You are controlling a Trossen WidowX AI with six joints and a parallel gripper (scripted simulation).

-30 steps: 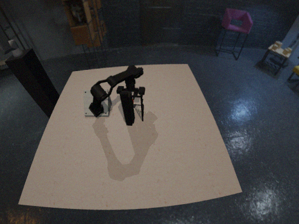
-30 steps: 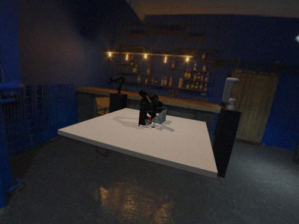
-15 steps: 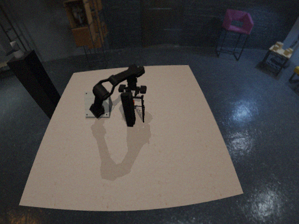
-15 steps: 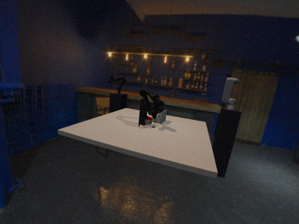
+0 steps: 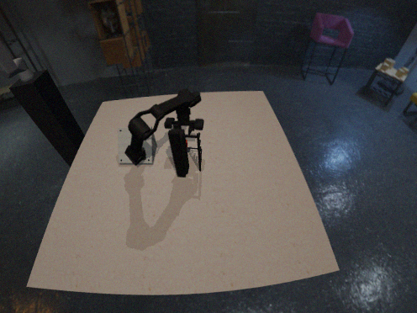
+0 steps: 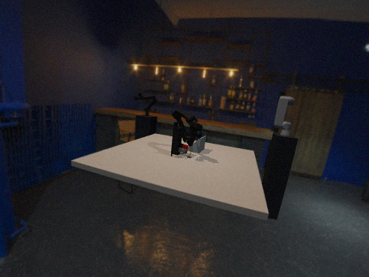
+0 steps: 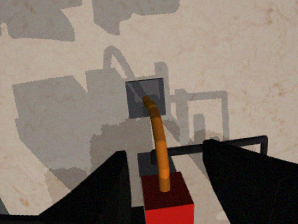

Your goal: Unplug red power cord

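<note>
Right now the red plug is 70 mm to the right of my gripper tip, 10 mm below it and 10 mm behind it.
</note>
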